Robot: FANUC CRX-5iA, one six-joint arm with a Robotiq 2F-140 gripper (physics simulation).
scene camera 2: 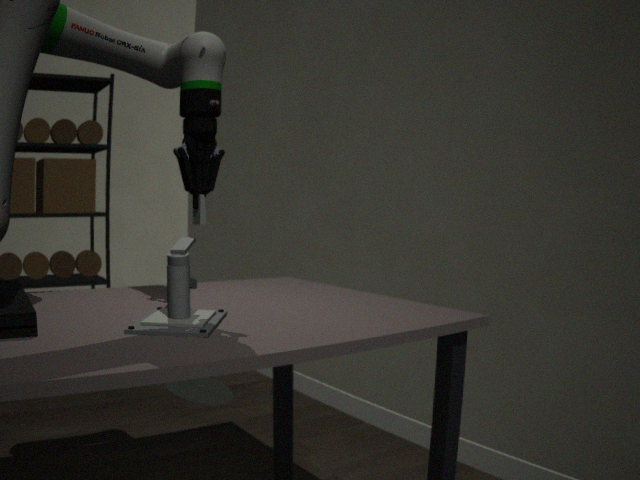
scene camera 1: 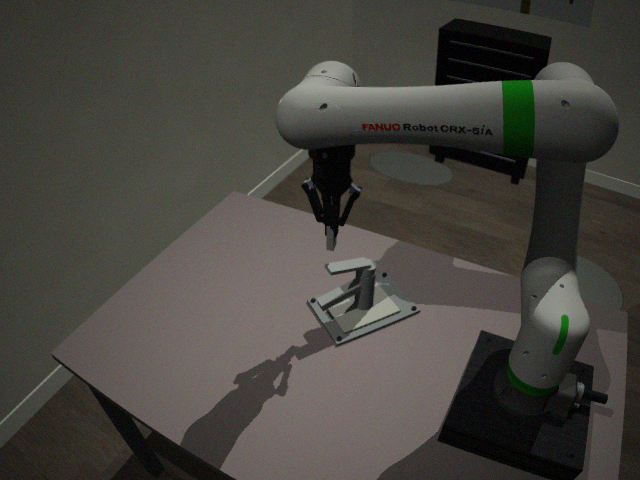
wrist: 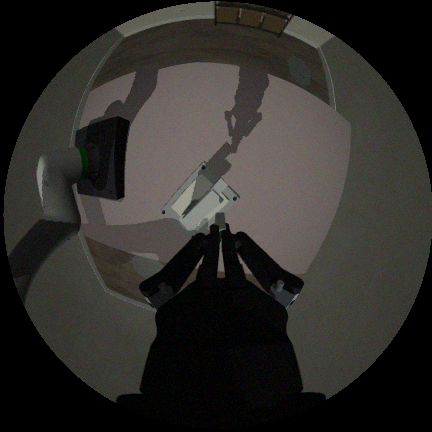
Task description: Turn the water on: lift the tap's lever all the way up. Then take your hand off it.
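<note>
The grey tap stands upright on its base plate on the table. Its flat lever sits on top and is tilted, its free end raised above the pivot in scene camera 2. The spout points the same way, below the lever. My gripper is shut and empty, pointing down. Its tips are above the lever's free end, with a visible gap, and touch nothing. In the wrist view the tips overlap the edge of the tap assembly.
The pinkish table carries the tap and the robot's black mounting block. A dark drawer cabinet stands on the floor behind. A shelf rack with boxes stands at the left in scene camera 2.
</note>
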